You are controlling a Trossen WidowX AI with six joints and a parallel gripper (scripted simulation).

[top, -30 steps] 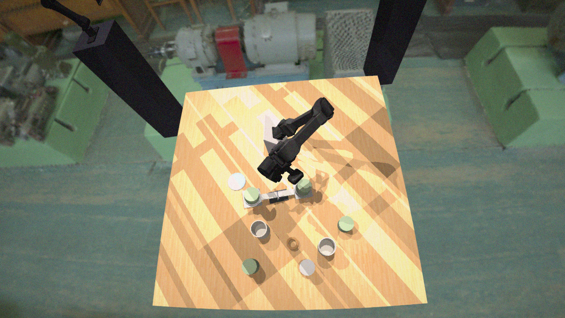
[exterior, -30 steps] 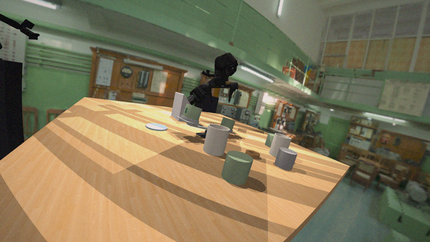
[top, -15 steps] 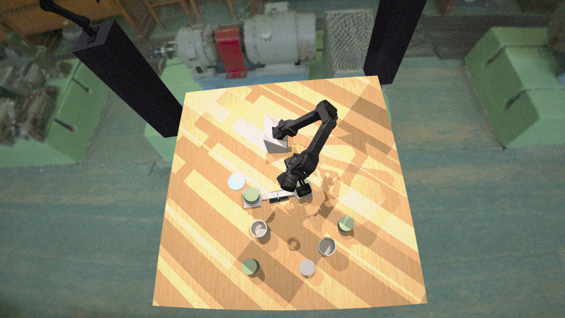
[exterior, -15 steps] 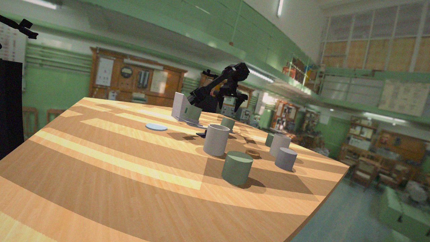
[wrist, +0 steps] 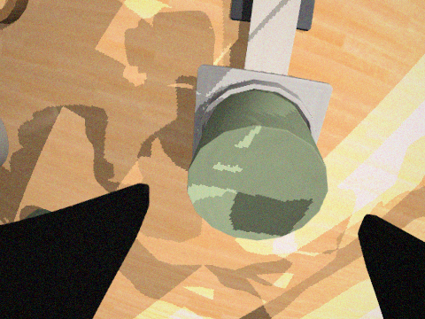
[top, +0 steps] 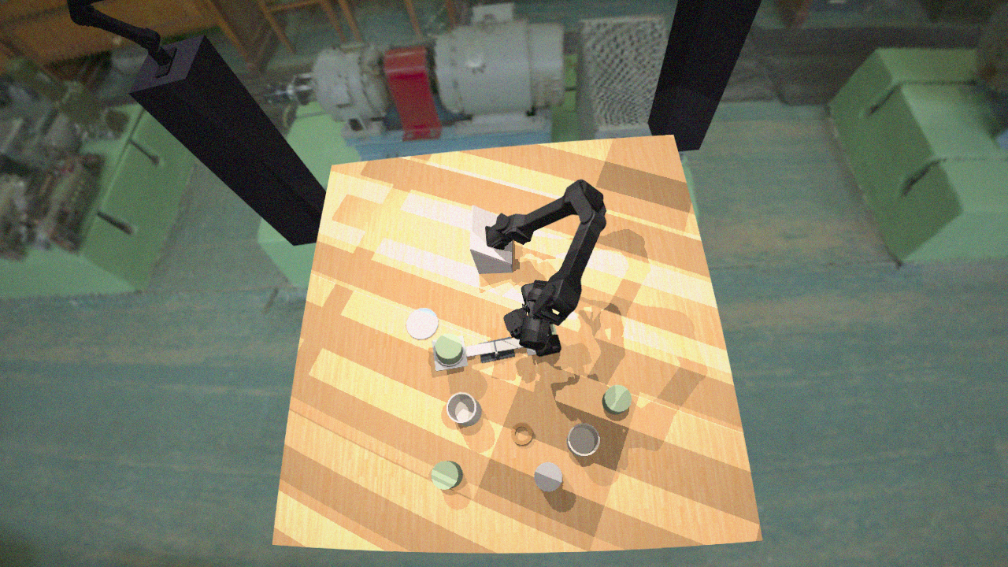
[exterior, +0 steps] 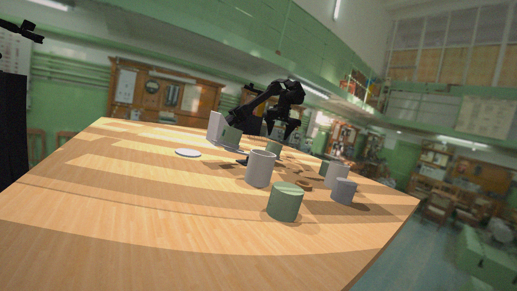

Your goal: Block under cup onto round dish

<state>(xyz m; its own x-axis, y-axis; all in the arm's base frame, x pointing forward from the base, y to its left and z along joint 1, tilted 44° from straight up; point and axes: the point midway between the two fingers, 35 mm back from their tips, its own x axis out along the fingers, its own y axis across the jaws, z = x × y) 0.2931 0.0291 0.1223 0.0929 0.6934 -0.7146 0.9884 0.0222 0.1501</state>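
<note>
The grey block is 8 cm below my gripper tip. Also, from my gripper tip: grey cylinder: 36 cm ahead, 8 cm below, 2 cm to the right; round light-blue dish: 36 cm to the right, 11 cm below, 9 cm behind; small grey balance: 14 cm to the right, 8 cm below, 2 cm ahead.
</note>
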